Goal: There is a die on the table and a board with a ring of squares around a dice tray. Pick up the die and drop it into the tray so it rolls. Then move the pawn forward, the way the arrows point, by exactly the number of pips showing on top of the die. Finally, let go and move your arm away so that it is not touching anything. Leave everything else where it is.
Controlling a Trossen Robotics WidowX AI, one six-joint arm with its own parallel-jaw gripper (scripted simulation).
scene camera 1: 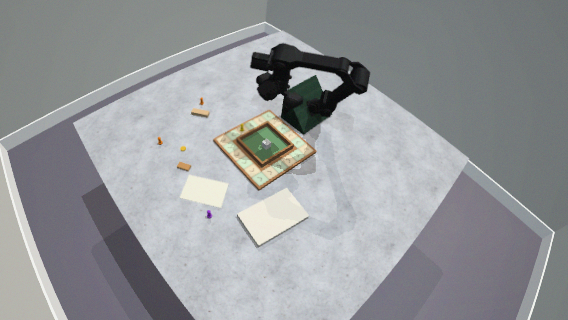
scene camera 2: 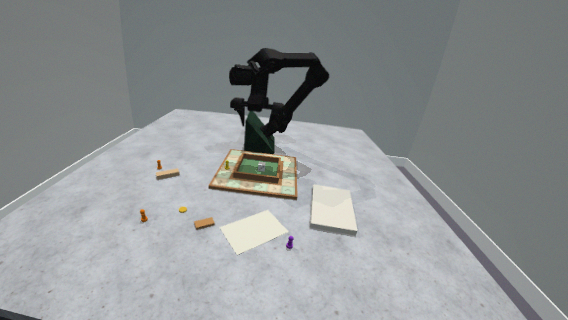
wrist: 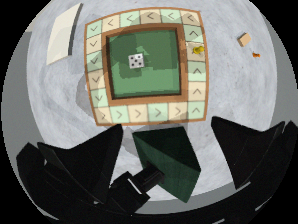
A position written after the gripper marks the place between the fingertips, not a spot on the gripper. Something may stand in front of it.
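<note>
Green tray (scene camera 1: 254,142), also (wrist: 160,75). The gripper (scene camera 1: 276,107), (scene camera 2: 255,128), (wrist: 168,125): open, holding nothing.
</note>
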